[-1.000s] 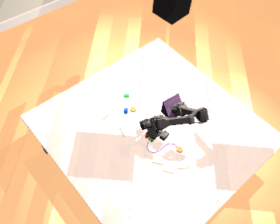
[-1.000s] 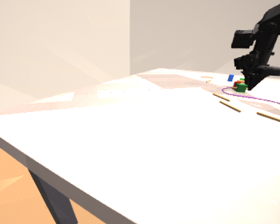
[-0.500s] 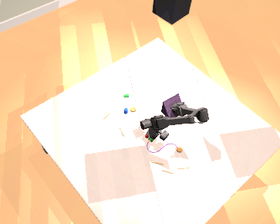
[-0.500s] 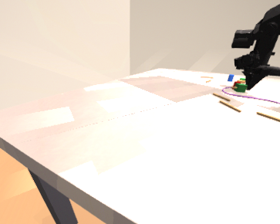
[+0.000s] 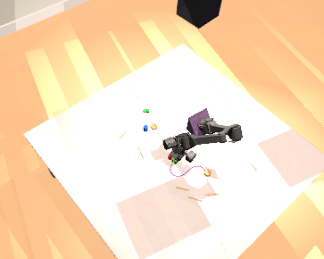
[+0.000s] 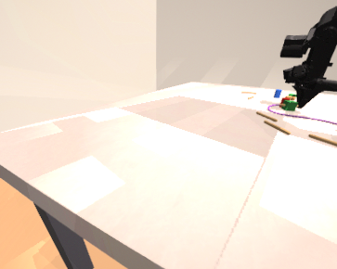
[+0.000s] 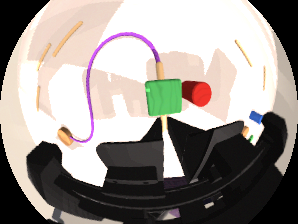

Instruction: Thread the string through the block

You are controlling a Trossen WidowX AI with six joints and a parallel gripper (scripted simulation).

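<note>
Now: the green cube 3 cm ahead of my gripper tip and 1 cm above it. From my gripper tip the other things lie so: round wooden button (5 cm behind, 19 cm to the left); thin wooden stick (4 cm ahead, 1 cm to the left, 1 cm above); red piece (4 cm ahead, 3 cm to the right, 1 cm above).
</note>
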